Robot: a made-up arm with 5 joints.
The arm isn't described. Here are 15 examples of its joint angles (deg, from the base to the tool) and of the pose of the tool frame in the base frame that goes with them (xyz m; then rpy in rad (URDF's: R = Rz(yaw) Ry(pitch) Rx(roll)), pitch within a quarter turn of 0, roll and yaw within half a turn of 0).
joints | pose
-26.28 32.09 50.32 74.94 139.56 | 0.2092 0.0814 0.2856 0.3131 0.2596 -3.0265
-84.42 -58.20 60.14 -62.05 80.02 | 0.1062 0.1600 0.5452 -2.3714 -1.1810 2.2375
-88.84 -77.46 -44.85 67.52 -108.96 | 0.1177 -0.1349 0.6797 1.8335 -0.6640 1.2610
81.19 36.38 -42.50 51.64 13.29 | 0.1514 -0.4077 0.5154 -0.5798 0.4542 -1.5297
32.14 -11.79 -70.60 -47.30 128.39 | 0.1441 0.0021 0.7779 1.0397 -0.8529 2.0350
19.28 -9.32 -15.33 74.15 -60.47 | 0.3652 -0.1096 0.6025 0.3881 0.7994 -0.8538
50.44 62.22 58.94 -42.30 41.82 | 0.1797 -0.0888 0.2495 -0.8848 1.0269 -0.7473
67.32 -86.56 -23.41 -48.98 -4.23 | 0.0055 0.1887 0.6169 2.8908 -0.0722 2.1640
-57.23 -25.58 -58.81 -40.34 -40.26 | 0.1222 -0.0037 0.7720 -3.0903 -0.7841 -1.6655
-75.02 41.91 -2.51 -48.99 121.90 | 0.1806 0.3672 0.3927 -2.4649 -0.1476 1.6653
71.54 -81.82 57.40 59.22 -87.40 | 0.1256 -0.1430 0.5054 0.9796 0.7308 -1.6709
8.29 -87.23 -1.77 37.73 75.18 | 0.0382 0.0294 0.7006 -2.0587 -1.0869 0.4053
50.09 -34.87 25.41 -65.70 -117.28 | 0.2201 -0.1579 0.6090 2.0808 -0.9841 -1.2144
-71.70 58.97 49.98 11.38 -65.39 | 0.1599 0.1034 0.2264 -1.7796 0.9155 -1.2923
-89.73 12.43 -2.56 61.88 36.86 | 0.1076 0.3738 0.4649 -0.8678 0.9014 1.6293
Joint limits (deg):
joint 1: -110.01..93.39
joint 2: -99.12..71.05
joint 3: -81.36..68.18
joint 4: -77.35..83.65
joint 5: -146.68..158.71
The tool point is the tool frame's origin. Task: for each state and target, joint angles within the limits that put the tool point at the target. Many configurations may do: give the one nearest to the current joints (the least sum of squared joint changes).
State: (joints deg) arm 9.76 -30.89 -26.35 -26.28 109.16
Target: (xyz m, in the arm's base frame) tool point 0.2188 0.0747 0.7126
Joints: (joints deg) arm -21.68 -39.02 -2.42 -34.78 109.68
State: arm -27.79 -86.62 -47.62 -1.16 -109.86
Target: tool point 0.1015 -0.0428 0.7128
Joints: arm -67.56 -77.21 -9.97 5.74 -101.68
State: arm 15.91 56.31 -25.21 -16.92 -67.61
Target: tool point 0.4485 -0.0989 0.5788
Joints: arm 13.41 21.40 -25.70 -27.58 -65.26
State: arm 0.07 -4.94 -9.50 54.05 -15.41
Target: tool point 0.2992 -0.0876 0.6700
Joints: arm 20.70 -33.25 -5.05 59.17 -19.58
